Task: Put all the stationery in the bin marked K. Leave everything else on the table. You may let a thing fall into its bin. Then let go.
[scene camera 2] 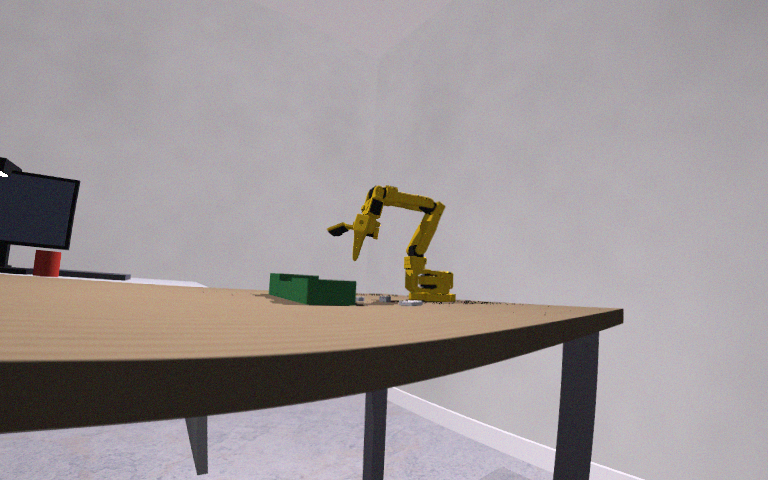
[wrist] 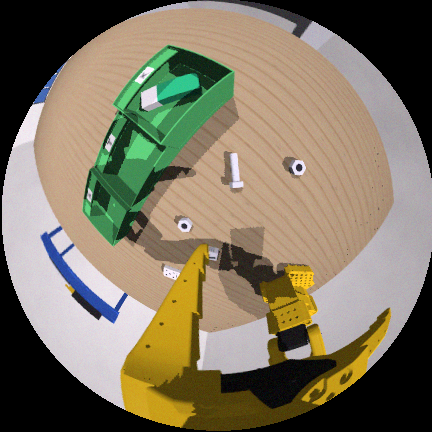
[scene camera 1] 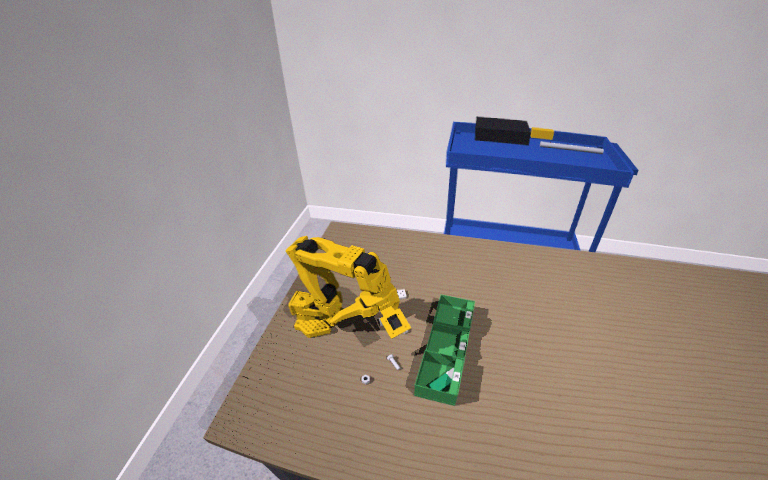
In view: a green three-compartment bin row (scene camera 1: pixel 447 344) and an eraser (wrist: pixel 186 85).
The green three-compartment bin row shows as well in scene camera 2 (scene camera 2: pixel 306 289) and in the wrist view (wrist: pixel 138 146). Scene camera 2 misses the eraser, which is hidden by the green three-compartment bin row.
